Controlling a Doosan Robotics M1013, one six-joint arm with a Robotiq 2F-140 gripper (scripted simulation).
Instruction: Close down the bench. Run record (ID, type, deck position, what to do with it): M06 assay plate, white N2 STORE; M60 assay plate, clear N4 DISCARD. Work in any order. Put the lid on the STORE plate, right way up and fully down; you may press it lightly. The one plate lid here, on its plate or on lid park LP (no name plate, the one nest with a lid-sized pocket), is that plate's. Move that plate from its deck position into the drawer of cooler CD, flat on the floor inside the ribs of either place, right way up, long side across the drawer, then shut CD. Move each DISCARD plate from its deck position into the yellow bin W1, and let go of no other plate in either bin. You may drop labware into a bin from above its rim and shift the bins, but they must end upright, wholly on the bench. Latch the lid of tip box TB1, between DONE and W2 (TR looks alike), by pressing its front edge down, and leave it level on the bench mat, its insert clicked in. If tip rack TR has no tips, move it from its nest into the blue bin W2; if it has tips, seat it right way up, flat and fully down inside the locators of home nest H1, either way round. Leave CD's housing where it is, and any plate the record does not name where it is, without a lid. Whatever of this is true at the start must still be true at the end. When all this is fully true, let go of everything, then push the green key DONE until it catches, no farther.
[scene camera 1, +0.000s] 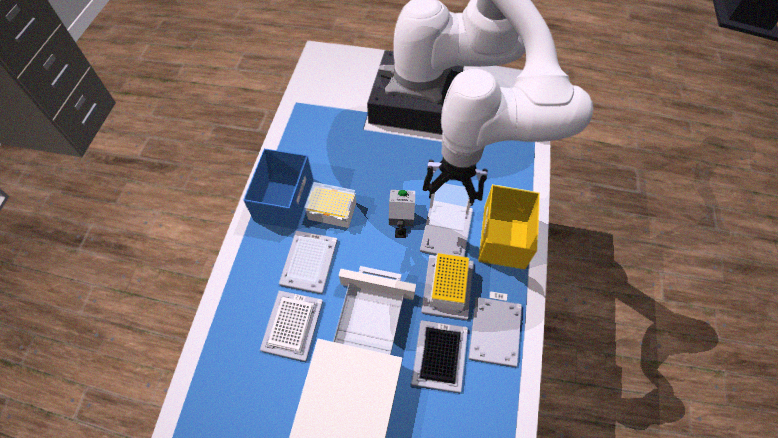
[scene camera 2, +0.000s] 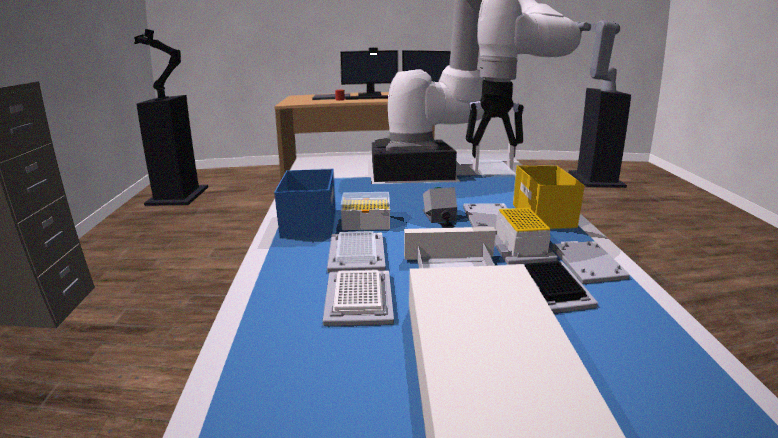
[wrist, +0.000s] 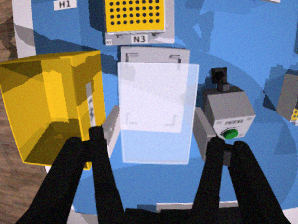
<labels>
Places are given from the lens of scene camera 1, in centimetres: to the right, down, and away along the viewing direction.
my gripper (scene camera 1: 449, 207): 15, -3, 120
clear assay plate (scene camera 1: 301, 264): -23, 12, 125
</labels>
